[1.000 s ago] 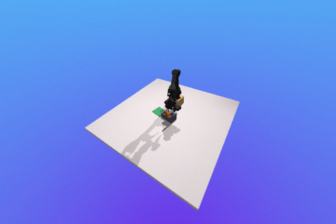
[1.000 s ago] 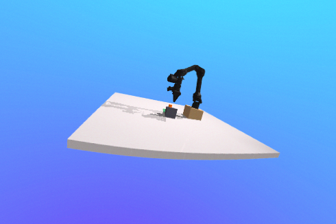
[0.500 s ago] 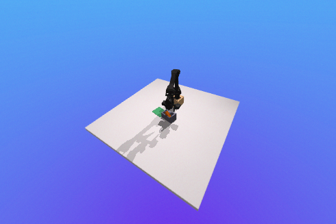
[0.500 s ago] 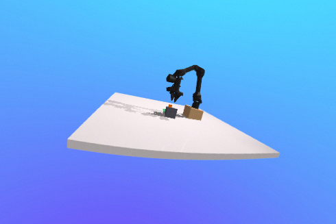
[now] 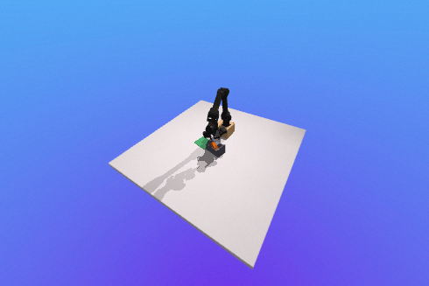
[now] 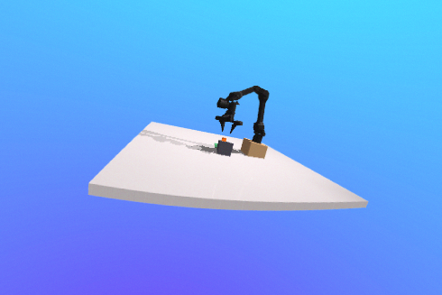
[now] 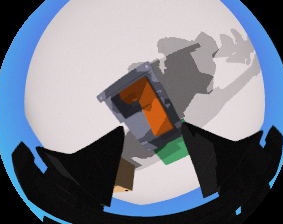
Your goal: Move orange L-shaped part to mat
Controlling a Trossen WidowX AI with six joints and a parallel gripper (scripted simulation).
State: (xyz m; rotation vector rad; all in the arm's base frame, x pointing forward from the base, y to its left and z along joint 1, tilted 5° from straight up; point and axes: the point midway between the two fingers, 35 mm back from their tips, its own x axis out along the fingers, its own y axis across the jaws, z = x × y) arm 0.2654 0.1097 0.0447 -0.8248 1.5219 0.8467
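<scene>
The orange L-shaped part lies 100 mm below my gripper tip, 10 mm to the left of it and 10 mm behind it. From my gripper tip the other things lie so: green mat (170 mm to the right, 150 mm below, 20 mm behind).
</scene>
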